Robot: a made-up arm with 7 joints. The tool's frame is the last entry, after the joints.
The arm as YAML. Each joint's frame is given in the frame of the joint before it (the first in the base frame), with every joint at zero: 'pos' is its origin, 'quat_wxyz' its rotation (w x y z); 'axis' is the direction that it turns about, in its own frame. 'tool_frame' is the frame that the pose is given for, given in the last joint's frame.
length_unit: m
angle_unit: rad
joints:
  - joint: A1
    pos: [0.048, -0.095, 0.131]
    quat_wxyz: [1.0, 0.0, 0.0, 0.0]
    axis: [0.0, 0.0, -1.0]
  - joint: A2
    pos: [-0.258, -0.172, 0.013]
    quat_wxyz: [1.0, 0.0, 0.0, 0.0]
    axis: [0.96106, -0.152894, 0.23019]
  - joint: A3
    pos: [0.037, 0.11, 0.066]
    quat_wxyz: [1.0, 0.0, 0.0, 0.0]
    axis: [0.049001, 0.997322, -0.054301]
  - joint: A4
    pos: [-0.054, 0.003, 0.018]
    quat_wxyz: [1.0, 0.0, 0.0, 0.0]
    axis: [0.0, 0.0, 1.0]
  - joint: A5
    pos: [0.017, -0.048, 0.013]
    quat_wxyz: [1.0, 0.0, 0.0, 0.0]
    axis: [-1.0, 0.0, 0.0]
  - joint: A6
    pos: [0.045, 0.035, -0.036]
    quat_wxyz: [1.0, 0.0, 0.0, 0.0]
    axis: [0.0, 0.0, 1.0]
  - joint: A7
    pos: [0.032, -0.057, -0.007]
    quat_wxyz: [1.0, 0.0, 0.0, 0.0]
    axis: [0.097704, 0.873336, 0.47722]
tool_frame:
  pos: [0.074, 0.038, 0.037]
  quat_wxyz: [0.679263, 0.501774, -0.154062, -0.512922]
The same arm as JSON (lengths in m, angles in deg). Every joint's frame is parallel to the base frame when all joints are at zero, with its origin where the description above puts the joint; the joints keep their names.
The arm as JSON. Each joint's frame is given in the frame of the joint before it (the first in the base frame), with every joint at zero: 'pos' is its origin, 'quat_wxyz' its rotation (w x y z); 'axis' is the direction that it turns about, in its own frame. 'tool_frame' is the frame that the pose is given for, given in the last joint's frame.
{"length_unit": "m", "angle_unit": "deg", "joints": [{"joint": "A1", "pos": [0.048, -0.095, 0.131], "quat_wxyz": [1.0, 0.0, 0.0, 0.0], "axis": "-z"}, {"joint": "A2", "pos": [-0.258, -0.172, 0.013], "quat_wxyz": [1.0, 0.0, 0.0, 0.0], "axis": [0.96106, -0.152894, 0.23019]}, {"joint": "A3", "pos": [0.037, 0.11, 0.066], "quat_wxyz": [1.0, 0.0, 0.0, 0.0], "axis": [0.049001, 0.997322, -0.054301]}, {"joint": "A4", "pos": [-0.054, 0.003, 0.018], "quat_wxyz": [1.0, 0.0, 0.0, 0.0], "axis": "+z"}, {"joint": "A5", "pos": [0.017, -0.048, 0.013], "quat_wxyz": [1.0, 0.0, 0.0, 0.0], "axis": "-x"}, {"joint": "A6", "pos": [0.045, 0.035, -0.036], "quat_wxyz": [1.0, 0.0, 0.0, 0.0], "axis": "+z"}, {"joint": "A7", "pos": [0.032, -0.057, -0.007], "quat_wxyz": [1.0, 0.0, 0.0, 0.0], "axis": [0.097704, 0.873336, 0.47722]}], "tool_frame": {"pos": [0.074, 0.038, 0.037], "quat_wxyz": [0.679263, 0.501774, -0.154062, -0.512922]}}
